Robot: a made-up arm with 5 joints.
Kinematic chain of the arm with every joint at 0, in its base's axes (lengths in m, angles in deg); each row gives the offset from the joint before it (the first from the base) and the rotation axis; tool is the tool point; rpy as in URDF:
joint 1: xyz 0.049 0 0.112 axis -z
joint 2: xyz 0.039 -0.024 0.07 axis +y
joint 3: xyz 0.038 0 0.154 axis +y
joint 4: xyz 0.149 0 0.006 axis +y
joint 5: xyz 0.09 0.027 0 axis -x
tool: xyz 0 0 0 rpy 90 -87.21 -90
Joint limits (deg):
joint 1: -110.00..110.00
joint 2: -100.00..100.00
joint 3: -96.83..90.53
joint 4: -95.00..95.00
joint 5: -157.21..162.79
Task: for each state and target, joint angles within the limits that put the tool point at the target. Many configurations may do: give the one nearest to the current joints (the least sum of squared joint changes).
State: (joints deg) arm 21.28 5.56 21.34 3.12 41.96
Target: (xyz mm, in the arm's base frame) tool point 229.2 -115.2 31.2
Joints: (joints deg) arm 33.39 44.08 35.11 6.61 41.96
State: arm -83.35 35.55 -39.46 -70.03 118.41
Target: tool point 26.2 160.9 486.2
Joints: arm -97.01 14.90 -55.07 -94.10 118.41
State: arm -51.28 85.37 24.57 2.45 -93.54
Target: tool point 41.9 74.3 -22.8
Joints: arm -93.15 76.67 41.88 10.83 -93.54
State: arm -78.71 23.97 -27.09 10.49 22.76
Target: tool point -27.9 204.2 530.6
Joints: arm -109.85 1.33 -54.55 -0.55 22.76
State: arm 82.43 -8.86 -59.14 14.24 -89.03
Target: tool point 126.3 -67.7 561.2
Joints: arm 42.89 -19.42 -56.83 19.61 -89.03
